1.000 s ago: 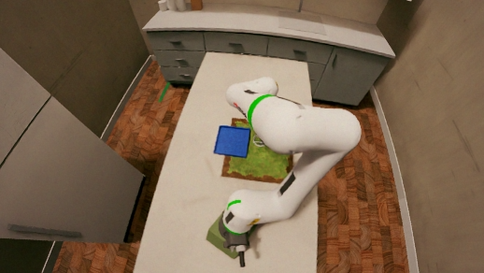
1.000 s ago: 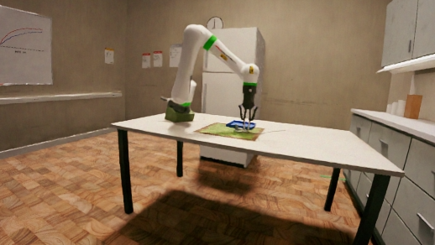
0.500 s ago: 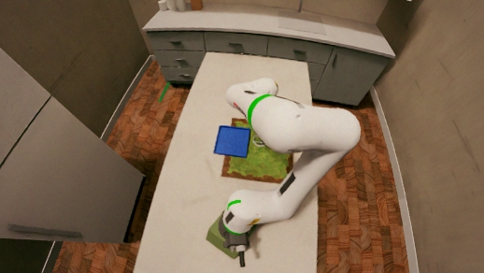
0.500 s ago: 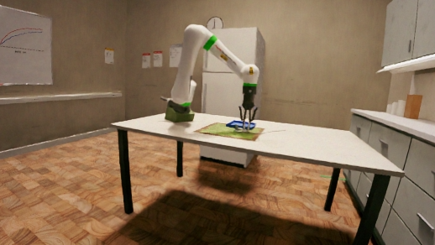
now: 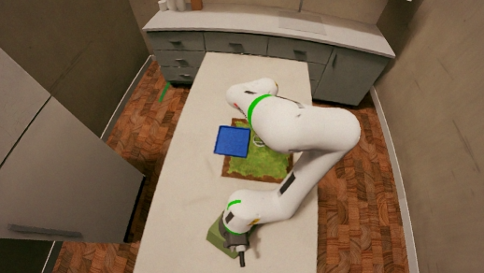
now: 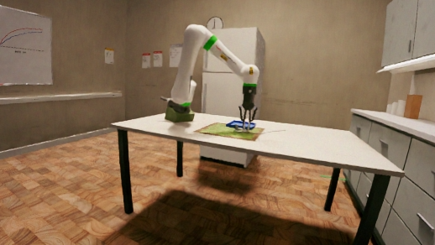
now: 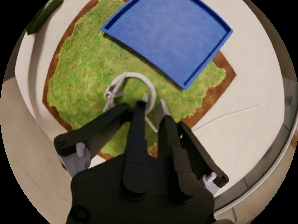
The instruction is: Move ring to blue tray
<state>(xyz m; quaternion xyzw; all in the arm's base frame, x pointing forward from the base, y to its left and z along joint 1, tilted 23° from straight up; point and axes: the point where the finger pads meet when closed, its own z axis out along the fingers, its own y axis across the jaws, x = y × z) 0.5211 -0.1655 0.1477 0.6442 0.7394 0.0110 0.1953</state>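
Now: the grey stake 70 mm behind my hand and 10 mm below it. Round my hand: blue tray (170 mm to the left, 30 mm below, 30 mm behind); green mat (100 mm behind, 50 mm below).
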